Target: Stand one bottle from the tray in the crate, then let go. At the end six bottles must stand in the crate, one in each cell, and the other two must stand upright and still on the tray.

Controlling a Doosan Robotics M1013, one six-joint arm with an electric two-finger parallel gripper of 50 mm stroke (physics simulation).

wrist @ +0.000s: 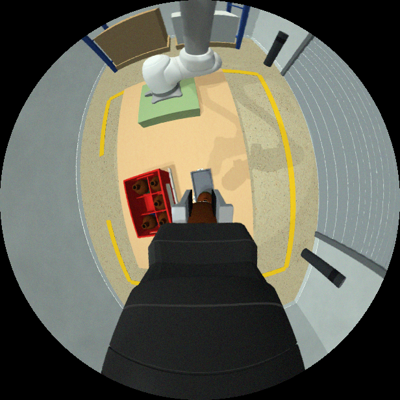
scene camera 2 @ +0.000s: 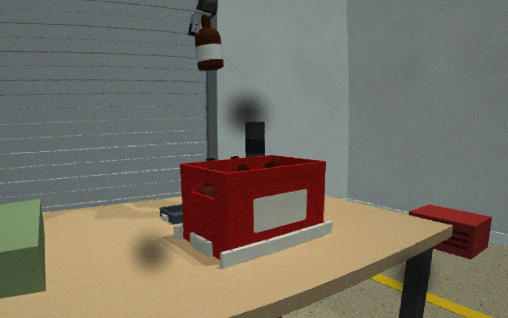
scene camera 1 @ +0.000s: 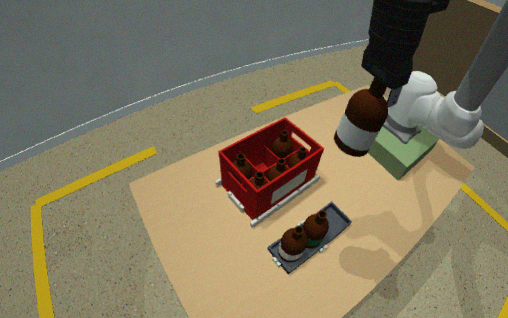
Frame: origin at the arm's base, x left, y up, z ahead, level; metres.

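Where they show: gripper, between the fingertips: [scene camera 2: 193,34] [scene camera 1: 385,99]; arm's base, origin of its link: [scene camera 1: 398,126].
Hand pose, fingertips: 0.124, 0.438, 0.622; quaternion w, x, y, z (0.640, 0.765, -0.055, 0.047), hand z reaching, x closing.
Things, the pixels of their top centre, and the offset from my fingertips, as dx, dy, dz. Level surfaces: height alone.
- brown bottle, centre of its top: [scene camera 1: 379,75] [scene camera 2: 208,16] -0.006, +0.056, +0.044
- red crate, centre of its top: [scene camera 2: 253,162] [scene camera 1: 273,149] -0.251, -0.339, +0.031
- grey tray, centre of its top: [scene camera 2: 209,204] [scene camera 1: 312,234] -0.002, -0.489, +0.045
- white-label bottle, centre of its top: [scene camera 1: 299,230] -0.003, -0.355, +0.133
- green-label bottle, centre of its top: [scene camera 1: 322,214] -0.001, -0.354, +0.053
- table, height of its surface: dy -0.515
My gripper [scene camera 1: 382,90] [scene camera 2: 202,22] [wrist: 201,197] is shut on the neck of a brown bottle [scene camera 1: 367,111] [scene camera 2: 209,51] [wrist: 202,215] with a white label. The bottle hangs high above the table, slightly tilted in scene camera 2. The red crate [scene camera 1: 264,201] [scene camera 2: 240,215] [wrist: 130,202] holds several bottles. Its middle cell on the side away from the tray shows its bare floor. On the grey tray [scene camera 1: 341,214] [scene camera 2: 174,214] [wrist: 201,179] a white-label bottle [scene camera 1: 293,243] and a green-label bottle [scene camera 1: 316,227] stand upright side by side; the tray's robot-side end is bare.
White strips [scene camera 1: 287,200] [scene camera 2: 280,244] line the crate's base. A green block [scene camera 1: 397,157] [scene camera 2: 20,250] [wrist: 170,109] under the arm's base stands on the table [scene camera 1: 220,270] [scene camera 2: 100,265] [wrist: 185,145]. A red box [scene camera 2: 450,227] shows beyond the table edge.
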